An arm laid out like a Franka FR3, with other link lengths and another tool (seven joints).
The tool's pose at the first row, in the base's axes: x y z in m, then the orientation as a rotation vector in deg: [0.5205 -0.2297 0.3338 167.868 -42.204 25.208]
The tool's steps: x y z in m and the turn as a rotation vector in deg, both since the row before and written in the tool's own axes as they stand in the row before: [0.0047 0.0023 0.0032 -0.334 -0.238 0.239]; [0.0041 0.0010 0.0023 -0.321 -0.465 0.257]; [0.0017 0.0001 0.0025 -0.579 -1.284 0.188]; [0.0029 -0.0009 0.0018 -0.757 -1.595 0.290]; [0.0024 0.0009 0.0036 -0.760 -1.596 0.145]
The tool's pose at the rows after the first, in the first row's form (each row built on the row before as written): [0.5242 -0.2343 0.3322 167.604 -42.591 24.722]; [0.5277 -0.2374 0.3312 167.443 -43.032 23.920]; [0.5297 -0.2387 0.3293 167.396 -43.469 21.814]; [0.5330 -0.2395 0.3283 167.253 -44.084 19.186]; [0.5353 -0.2420 0.3254 167.111 -44.471 16.546]
